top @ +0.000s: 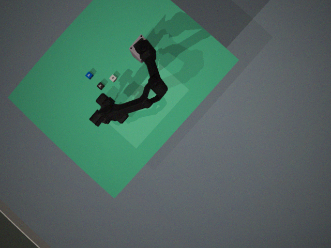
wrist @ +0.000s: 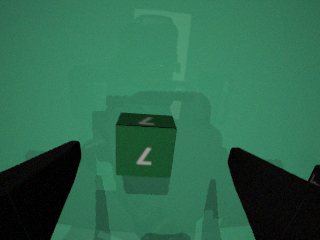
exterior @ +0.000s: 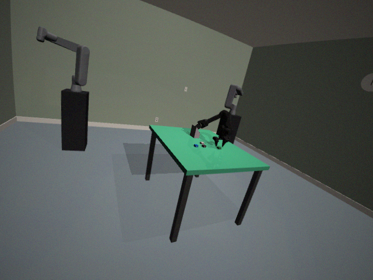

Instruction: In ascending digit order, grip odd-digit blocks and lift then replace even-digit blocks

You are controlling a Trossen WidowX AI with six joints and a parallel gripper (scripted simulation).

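Right now my gripper tip is 1 cm to the right of the green block and 1 cm above it. Round my gripper tip: white block 12 cm behind, 14 cm to the right, 1 cm below; blue block 3 cm behind, 26 cm to the right, 1 cm below; black block 3 cm behind, 16 cm to the right, 1 cm below.
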